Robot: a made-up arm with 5 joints.
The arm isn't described. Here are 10 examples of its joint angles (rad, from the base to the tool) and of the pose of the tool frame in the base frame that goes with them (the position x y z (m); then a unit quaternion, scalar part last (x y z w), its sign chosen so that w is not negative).
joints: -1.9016 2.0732 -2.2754 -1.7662 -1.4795
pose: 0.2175 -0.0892 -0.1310 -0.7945 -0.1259 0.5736 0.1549
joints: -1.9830 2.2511 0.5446 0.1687 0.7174
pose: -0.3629 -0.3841 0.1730 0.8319 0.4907 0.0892 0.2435
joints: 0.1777 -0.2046 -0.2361 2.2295 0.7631
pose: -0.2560 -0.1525 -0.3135 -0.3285 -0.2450 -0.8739 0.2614
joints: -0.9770 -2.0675 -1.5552 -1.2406 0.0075
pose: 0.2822 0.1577 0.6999 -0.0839 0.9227 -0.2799 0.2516
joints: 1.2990 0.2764 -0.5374 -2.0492 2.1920
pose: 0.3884 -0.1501 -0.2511 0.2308 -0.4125 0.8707 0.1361
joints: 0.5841 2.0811 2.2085 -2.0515 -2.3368
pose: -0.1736 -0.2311 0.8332 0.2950 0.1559 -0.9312 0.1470
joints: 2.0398 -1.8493 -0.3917 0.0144 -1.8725
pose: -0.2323 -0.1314 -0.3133 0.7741 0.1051 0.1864 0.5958
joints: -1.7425 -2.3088 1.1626 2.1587 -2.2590
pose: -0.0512 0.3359 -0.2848 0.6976 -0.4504 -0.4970 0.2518
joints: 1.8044 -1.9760 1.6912 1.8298 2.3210
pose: -0.1079 0.0710 0.9217 0.5614 0.2164 -0.7969 0.0540
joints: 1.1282 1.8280 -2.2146 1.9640 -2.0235
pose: -0.5420 -0.6143 0.3552 0.0289 -0.5710 0.2859 0.7690
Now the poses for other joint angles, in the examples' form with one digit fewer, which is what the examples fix.
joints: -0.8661 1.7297 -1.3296 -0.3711 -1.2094
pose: 0.502 -0.164 0.298 -0.590 0.140 0.591 0.533
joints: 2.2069 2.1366 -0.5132 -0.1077 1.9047
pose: -0.053 0.355 0.493 0.264 0.271 -0.841 0.386
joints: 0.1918 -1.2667 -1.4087 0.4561 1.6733
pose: -0.842 -0.355 0.495 -0.829 -0.247 -0.025 0.501
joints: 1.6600 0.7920 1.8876 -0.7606 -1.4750
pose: -0.247 -0.033 0.059 -0.408 -0.026 0.811 0.418
